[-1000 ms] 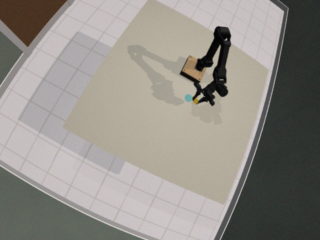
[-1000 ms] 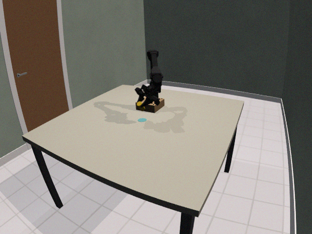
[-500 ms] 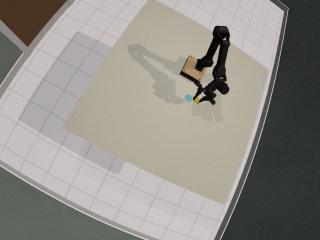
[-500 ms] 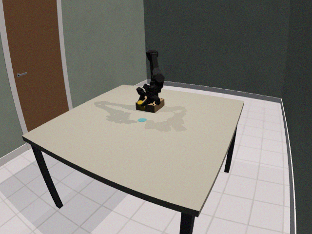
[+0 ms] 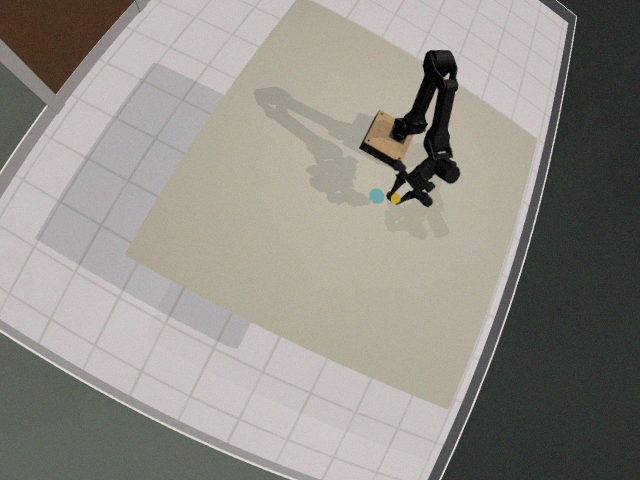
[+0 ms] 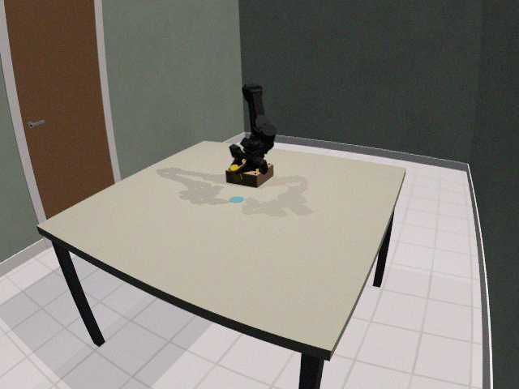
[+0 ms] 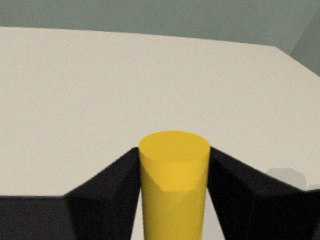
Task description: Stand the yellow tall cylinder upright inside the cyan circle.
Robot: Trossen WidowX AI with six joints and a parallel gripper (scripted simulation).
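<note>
The cyan circle is 150 mm below my hand, 30 mm to the right of it and 20 mm behind it. Also, from my hand: yellow tall cylinder 30 mm below, 10 mm to the right, 10 mm ahead.
</note>
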